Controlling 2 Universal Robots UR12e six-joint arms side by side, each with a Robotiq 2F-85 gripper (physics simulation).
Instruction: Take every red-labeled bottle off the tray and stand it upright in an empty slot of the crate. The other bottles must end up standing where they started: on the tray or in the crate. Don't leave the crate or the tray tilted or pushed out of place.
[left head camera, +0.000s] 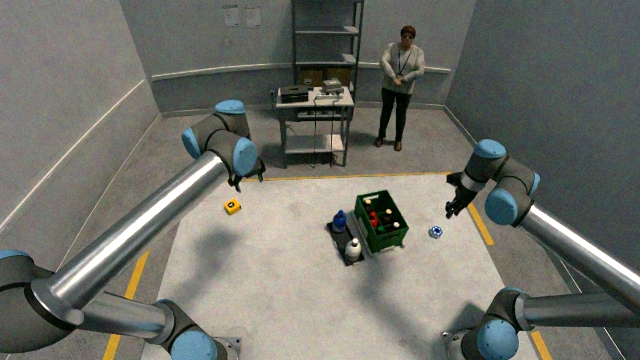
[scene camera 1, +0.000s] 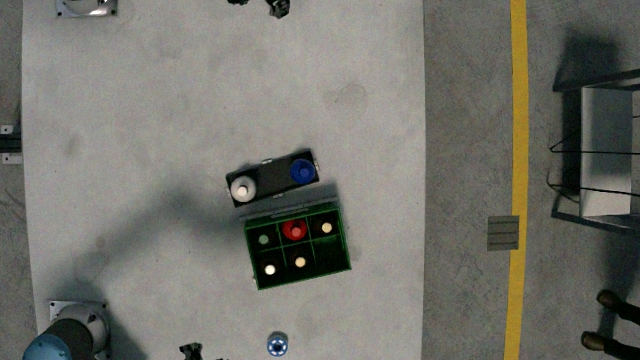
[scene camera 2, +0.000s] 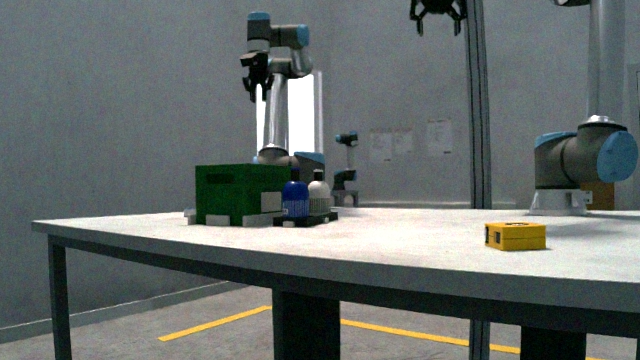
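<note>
A red bottle stands upright in the green crate, in the middle slot of the row beside the tray. In scene camera 1 the crate's lower right slot is empty; the other slots hold bottles. The black tray holds a blue bottle and a white bottle, upright at its ends. My left gripper is open and empty, high above the table. My right gripper is open and empty, raised beyond the crate.
A yellow box lies on the table at the left in the head view. A small blue and white round object lies on the crate's far side from the tray. A cart, a shelf rack and a standing person are in the background.
</note>
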